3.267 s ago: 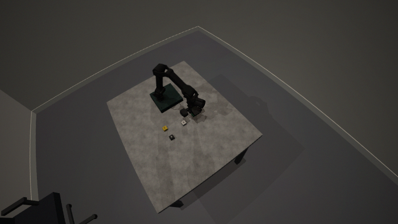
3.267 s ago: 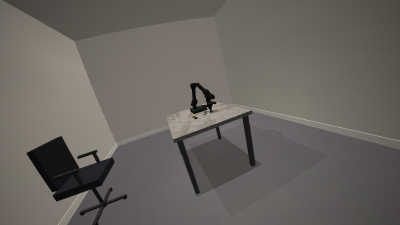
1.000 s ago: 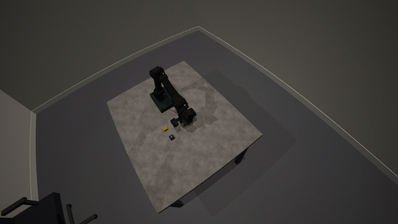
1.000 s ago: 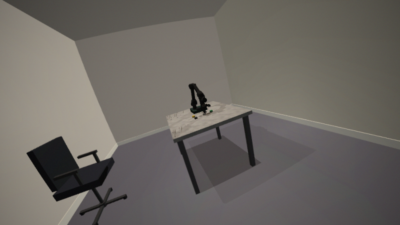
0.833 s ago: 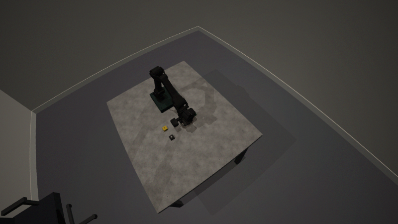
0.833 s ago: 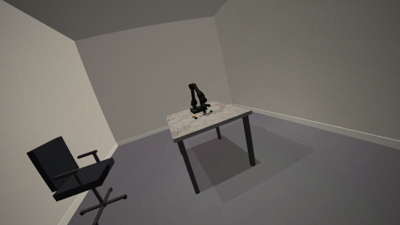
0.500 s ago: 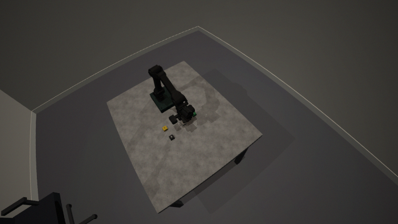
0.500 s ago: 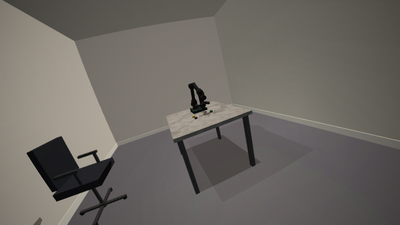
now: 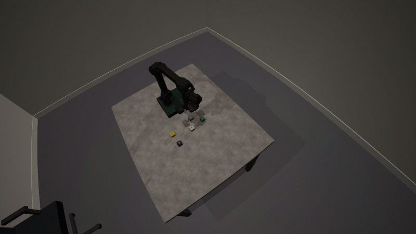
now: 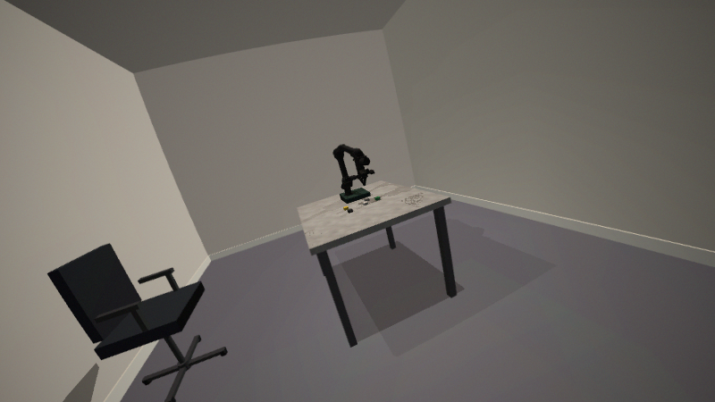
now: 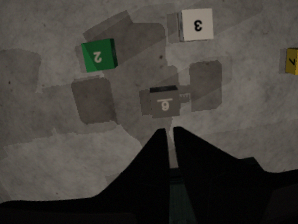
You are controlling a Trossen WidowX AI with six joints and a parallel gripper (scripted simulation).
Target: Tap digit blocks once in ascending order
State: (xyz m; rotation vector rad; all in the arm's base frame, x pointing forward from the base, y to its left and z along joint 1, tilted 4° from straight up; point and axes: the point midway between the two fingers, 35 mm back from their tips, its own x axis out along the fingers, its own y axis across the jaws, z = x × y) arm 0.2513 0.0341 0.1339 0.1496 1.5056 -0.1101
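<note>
The grey block is 120 mm below my gripper tip and 20 mm behind it. The rest, counted from my gripper tip: yellow block (190 mm to the right, 120 mm below, 20 mm behind); white block (120 mm below, 60 mm to the right, 50 mm ahead); green block (120 mm below, 50 mm to the left, 50 mm ahead).
</note>
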